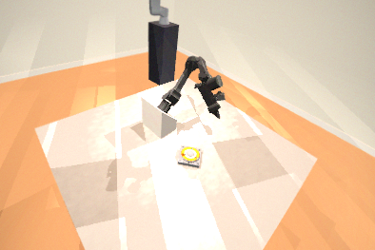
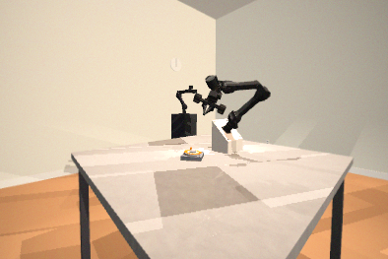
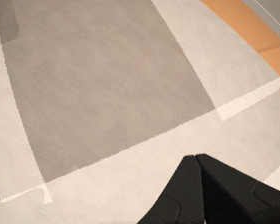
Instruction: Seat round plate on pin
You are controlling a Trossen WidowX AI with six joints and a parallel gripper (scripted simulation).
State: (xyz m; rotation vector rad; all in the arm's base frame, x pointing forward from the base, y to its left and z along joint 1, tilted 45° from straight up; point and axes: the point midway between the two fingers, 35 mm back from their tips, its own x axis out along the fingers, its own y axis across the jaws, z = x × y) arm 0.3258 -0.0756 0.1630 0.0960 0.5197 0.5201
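Now: the grey square base 6 cm behind my gripper tip, 13 cm to the right of it and 24 cm below it.
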